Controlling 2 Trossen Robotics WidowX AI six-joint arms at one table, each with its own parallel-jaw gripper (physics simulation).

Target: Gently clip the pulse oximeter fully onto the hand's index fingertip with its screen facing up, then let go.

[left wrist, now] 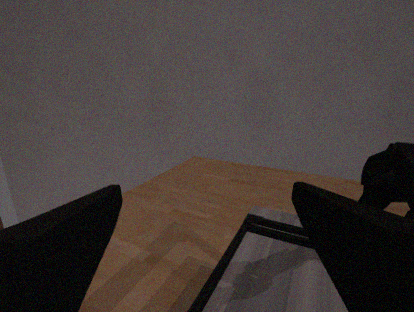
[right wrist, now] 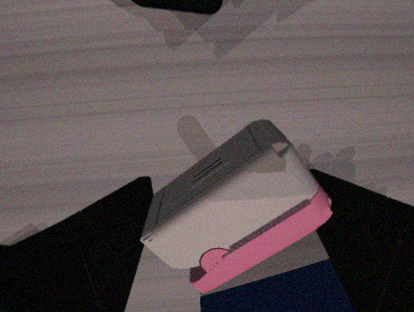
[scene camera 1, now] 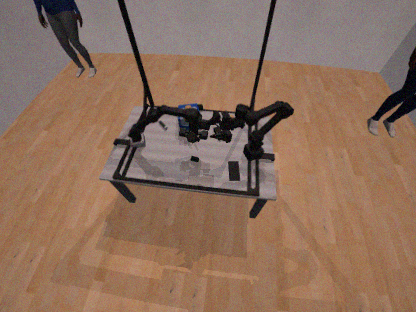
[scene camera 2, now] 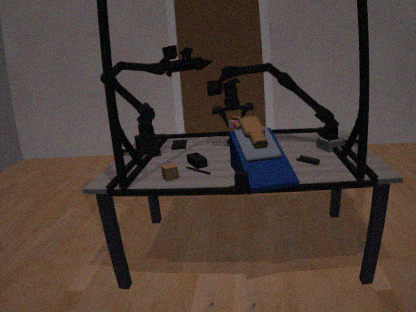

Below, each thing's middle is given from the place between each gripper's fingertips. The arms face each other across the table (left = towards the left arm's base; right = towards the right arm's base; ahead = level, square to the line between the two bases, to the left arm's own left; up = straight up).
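The pulse oximeter (right wrist: 251,197) has my right hand 1 cm below it. Counted from that same right hand, the grey pad on blue stand (scene camera 2: 268,168) is 7 cm below, 11 cm to the right and 32 cm behind.
As for the pulse oximeter and my left hand, the hand is 290 mm above it, 160 mm past it and 120 mm to the left of it. The grey pad on blue stand is 380 mm below my left hand, 220 mm to the right of it and 480 mm behind it.
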